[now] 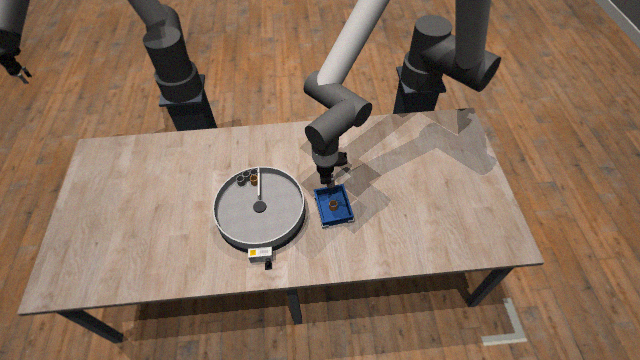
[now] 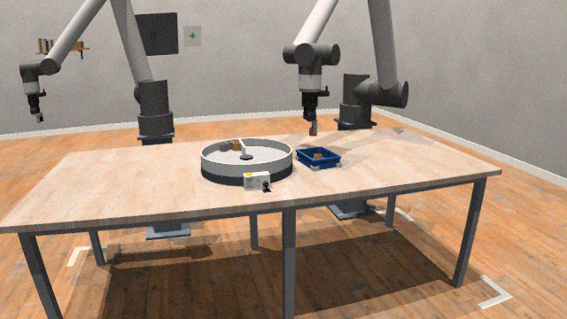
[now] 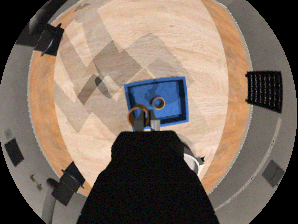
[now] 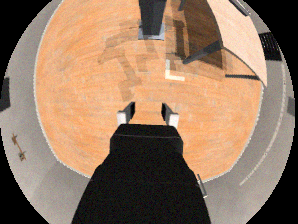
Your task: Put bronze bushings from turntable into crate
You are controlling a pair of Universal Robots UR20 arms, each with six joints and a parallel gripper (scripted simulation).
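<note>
The blue crate is 14 cm below my left hand, 3 cm ahead of it and 1 cm to the left of it. Also, from my left hand: turntable 33 cm to the right, 11 cm below, 4 cm ahead.
</note>
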